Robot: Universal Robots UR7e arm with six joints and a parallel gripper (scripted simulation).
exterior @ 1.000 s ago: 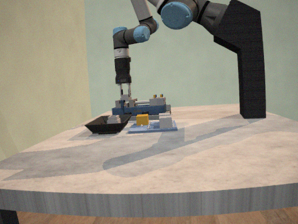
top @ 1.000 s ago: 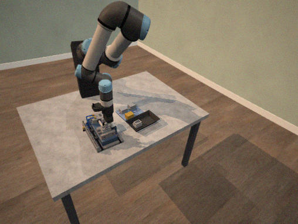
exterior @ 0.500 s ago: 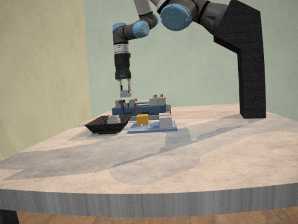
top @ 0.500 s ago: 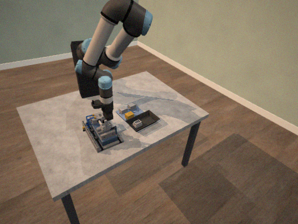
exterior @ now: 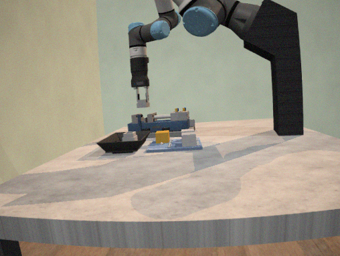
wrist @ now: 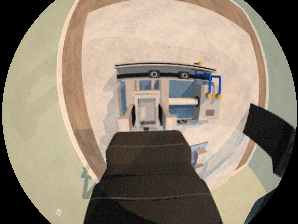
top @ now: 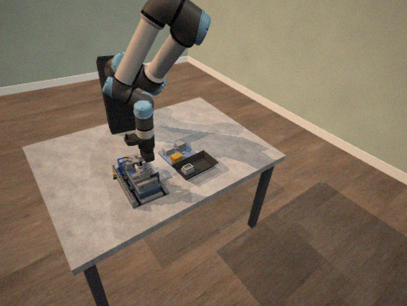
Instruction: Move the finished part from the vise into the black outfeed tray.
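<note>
Right now my hand is 13 cm above the vise, 6 cm past it and 3 cm to the right of it. From my hand the other things lie so: blue plate: 34 cm to the left, 17 cm below, 2 cm behind; yellow block: 28 cm to the left, 14 cm below, 1 cm ahead.
</note>
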